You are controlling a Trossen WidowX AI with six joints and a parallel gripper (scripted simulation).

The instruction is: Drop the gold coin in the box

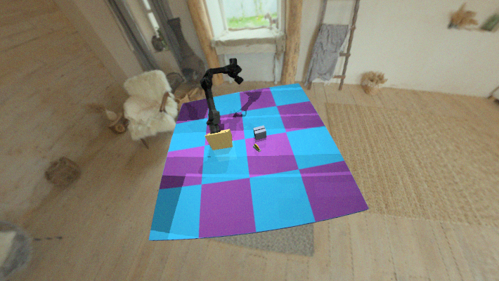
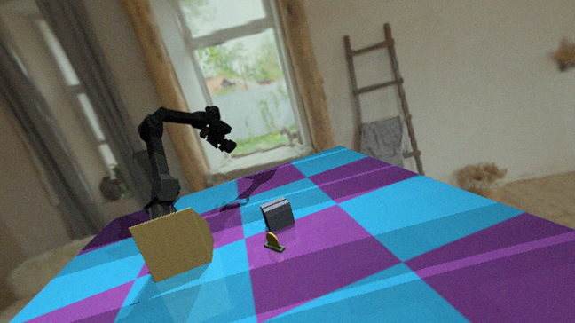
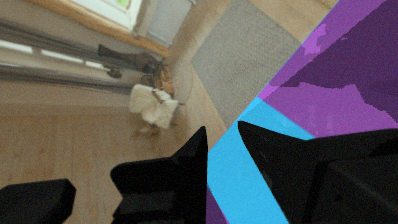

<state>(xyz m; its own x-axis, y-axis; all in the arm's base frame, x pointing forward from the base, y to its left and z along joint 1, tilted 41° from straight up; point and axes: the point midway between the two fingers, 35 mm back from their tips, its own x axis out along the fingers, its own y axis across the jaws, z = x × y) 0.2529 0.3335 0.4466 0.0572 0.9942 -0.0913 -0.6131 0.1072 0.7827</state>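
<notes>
The gold coin lies 72 cm to the right of my gripper tip, 17 cm below it and 1 cm behind it.
</notes>
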